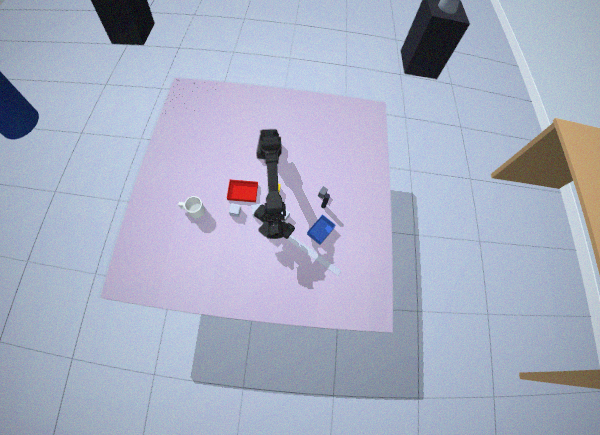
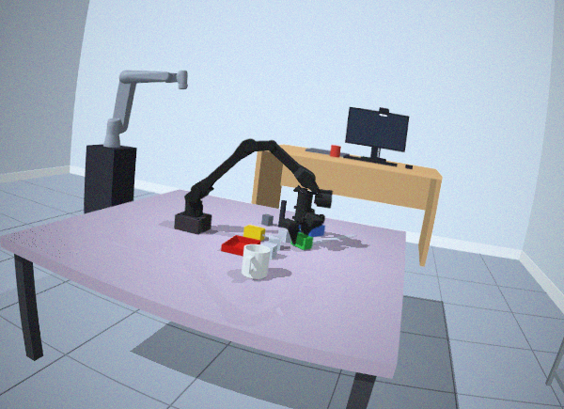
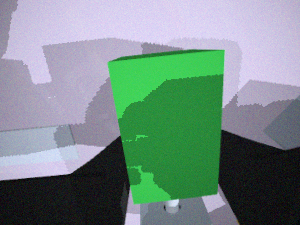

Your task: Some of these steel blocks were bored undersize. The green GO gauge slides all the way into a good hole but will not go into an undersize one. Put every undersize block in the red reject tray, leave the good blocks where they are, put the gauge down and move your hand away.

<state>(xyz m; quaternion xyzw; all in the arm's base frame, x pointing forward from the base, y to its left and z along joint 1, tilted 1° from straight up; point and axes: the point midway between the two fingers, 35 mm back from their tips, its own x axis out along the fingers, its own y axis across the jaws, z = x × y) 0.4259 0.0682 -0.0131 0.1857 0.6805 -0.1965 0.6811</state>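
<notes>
My gripper tip is 19 cm to the left of the steel block, 6 cm past it and 1 cm below it. From my gripper tip the other things lie so: yellow gauge 15 cm behind, 2 cm to the right, 1 cm above; green GO gauge 2 cm above, 1 cm to the left, 1 cm behind; grey ruler 19 cm to the left, 11 cm ahead, 1 cm below.
</notes>
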